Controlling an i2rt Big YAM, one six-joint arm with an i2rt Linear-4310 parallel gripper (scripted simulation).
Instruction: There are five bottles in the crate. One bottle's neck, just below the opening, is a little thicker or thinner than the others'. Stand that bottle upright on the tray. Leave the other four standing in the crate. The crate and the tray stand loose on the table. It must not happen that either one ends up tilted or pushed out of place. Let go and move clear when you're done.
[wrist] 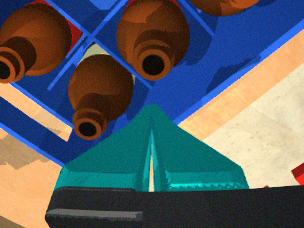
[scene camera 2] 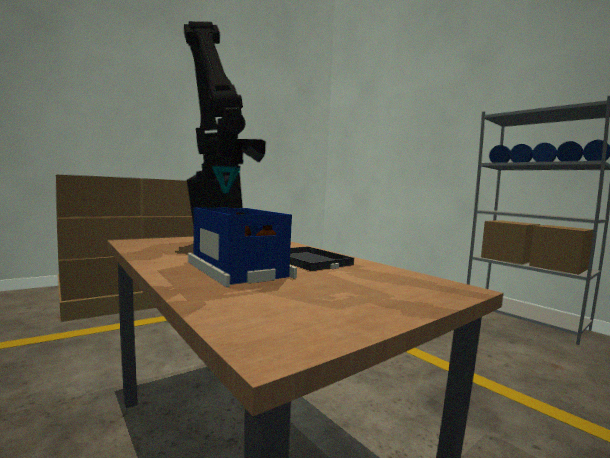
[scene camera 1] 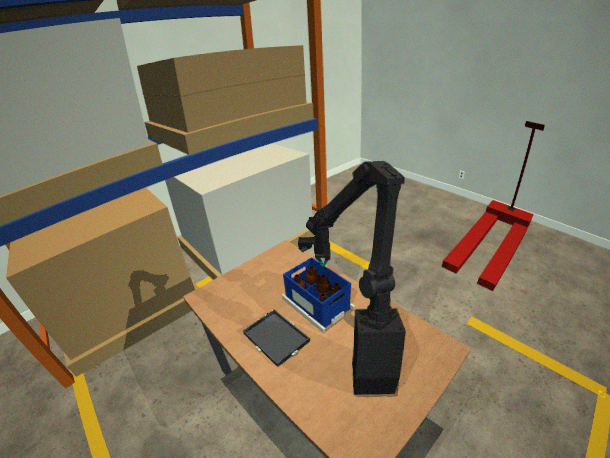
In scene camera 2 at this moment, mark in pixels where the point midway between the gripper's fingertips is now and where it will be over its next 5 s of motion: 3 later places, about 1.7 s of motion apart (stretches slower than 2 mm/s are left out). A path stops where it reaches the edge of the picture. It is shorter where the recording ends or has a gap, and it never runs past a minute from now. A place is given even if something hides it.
My gripper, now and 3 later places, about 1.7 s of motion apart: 225, 193; 225, 207; 225, 219; 225, 193
